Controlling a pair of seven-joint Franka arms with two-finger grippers.
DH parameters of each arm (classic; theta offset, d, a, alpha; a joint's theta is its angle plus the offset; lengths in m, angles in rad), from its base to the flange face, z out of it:
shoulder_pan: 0 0.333 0 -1.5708
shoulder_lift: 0 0 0 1.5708
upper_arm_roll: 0 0.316 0.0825 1.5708
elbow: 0 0 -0.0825 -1.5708
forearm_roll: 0 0.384 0 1.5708
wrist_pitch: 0 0 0.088 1.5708
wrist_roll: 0 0.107 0 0
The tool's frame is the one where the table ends.
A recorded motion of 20 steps. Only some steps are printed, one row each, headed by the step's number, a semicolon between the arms.
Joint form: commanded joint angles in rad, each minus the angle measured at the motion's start. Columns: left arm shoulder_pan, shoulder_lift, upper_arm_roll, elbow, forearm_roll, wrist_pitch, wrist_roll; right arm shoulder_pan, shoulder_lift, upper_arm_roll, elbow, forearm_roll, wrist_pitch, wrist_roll.
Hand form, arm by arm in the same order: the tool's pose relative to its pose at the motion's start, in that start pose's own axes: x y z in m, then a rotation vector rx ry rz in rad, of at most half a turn. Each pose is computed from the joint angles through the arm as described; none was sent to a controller.
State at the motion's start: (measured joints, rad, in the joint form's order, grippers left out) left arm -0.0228 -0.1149 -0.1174 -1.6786 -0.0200 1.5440 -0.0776; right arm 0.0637 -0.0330 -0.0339 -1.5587 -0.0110 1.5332 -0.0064
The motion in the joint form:
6: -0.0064 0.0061 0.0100 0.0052 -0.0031 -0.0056 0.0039; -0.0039 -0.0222 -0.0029 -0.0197 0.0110 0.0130 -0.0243
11: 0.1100 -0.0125 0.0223 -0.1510 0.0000 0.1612 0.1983; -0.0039 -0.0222 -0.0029 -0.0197 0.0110 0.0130 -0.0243
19: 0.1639 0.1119 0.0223 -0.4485 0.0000 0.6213 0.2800; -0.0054 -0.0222 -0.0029 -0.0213 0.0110 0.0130 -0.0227
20: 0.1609 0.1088 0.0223 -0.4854 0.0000 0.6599 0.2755; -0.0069 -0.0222 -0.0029 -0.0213 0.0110 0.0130 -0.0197
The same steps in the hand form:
6: 0.0015 -0.0019 0.0010 -0.0045 -0.0067 0.0006; -0.0057 0.0027 -0.0039 0.0115 0.0157 -0.0179
11: 0.0090 -0.0700 0.0506 -0.0019 0.0239 0.0632; -0.0057 0.0027 -0.0039 0.0115 0.0157 -0.0179
19: 0.0322 -0.1050 0.2169 -0.0041 0.0640 0.0837; -0.0057 0.0035 -0.0031 0.0115 0.0141 -0.0148
20: 0.0275 -0.1029 0.2288 -0.0029 0.0686 0.0816; -0.0057 0.0043 -0.0031 0.0115 0.0140 -0.0103

